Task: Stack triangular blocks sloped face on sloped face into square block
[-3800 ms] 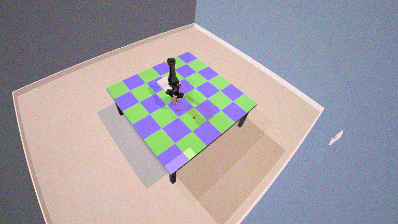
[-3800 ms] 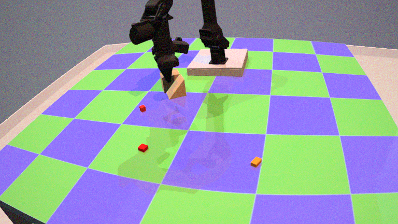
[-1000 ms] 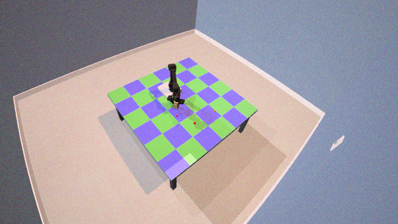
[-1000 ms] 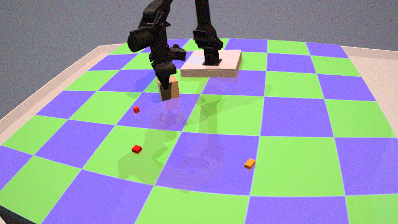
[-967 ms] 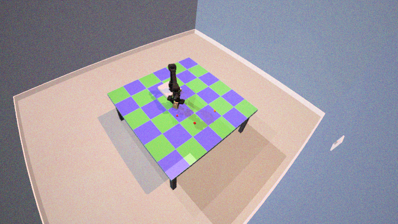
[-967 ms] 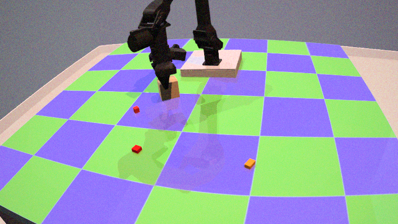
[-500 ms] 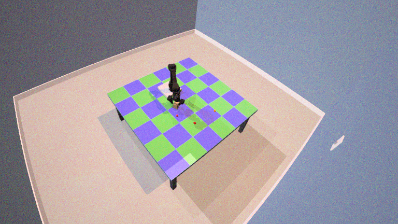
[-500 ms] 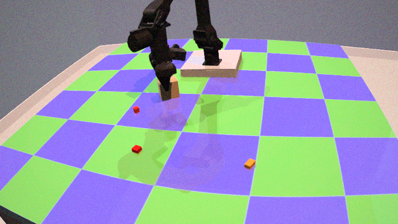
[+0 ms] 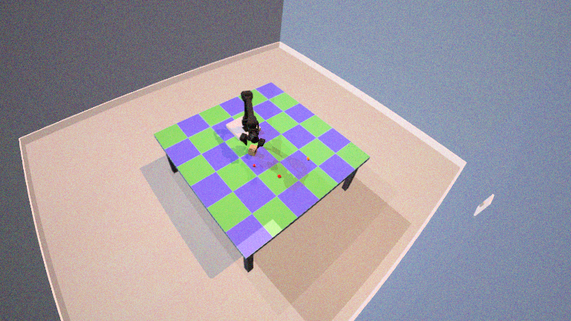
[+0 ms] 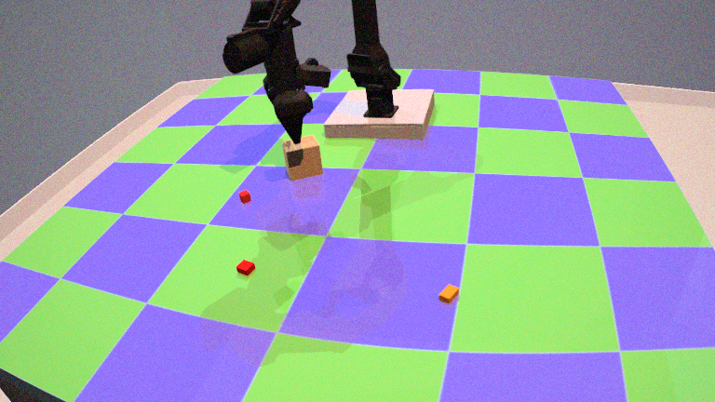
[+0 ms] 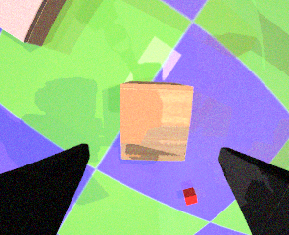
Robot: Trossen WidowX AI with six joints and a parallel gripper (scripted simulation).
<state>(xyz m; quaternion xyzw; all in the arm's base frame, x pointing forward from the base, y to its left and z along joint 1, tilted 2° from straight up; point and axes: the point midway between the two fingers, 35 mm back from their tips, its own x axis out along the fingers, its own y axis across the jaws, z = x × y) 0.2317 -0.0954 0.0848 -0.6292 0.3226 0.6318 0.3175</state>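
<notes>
My gripper tip is now 40 mm above the triangular block. From my gripper tip the other things lie so: small orange block: 290 mm ahead, 340 mm to the left, 80 mm below.
</notes>
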